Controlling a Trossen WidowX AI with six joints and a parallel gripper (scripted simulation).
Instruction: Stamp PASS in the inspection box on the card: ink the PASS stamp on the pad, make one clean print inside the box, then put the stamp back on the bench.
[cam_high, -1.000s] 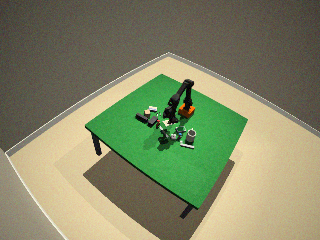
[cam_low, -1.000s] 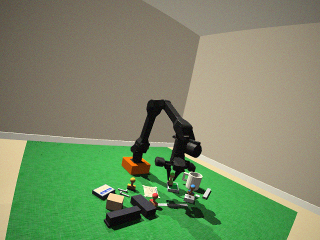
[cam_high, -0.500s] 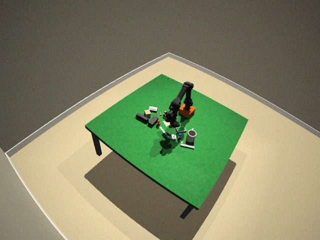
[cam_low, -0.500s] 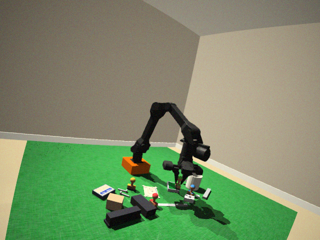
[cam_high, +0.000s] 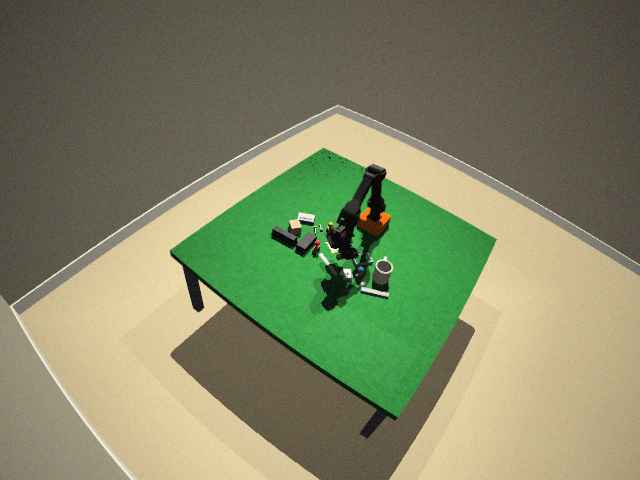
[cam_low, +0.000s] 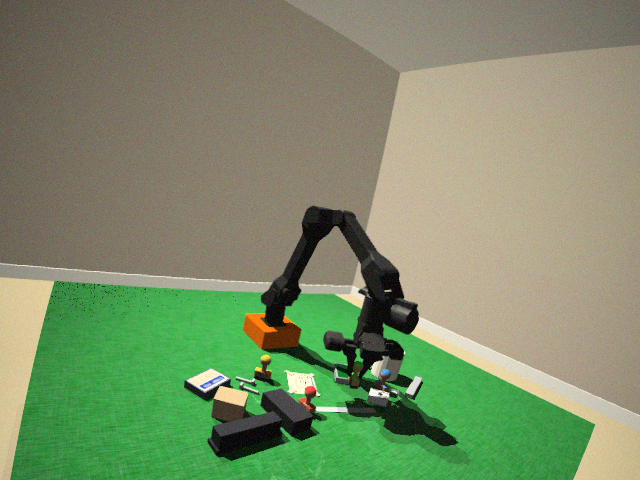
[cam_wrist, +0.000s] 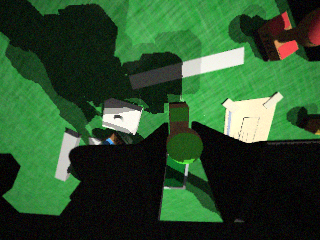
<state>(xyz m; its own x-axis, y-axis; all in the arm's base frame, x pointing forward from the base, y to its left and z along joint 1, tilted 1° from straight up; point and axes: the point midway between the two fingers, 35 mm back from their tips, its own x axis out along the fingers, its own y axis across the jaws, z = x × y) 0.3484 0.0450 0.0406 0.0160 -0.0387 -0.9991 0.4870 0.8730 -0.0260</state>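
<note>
Right now my gripper tip is 12 cm to the right of the blue-knobbed stamp and 4 cm above it. Also, from my gripper tip: cream card (9 cm behind, 8 cm to the right, 7 cm below); then green-knobbed PASS stamp (right at my gripper tip); then grey-framed ink pad (10 cm behind, 7 cm to the left, 6 cm below).
</note>
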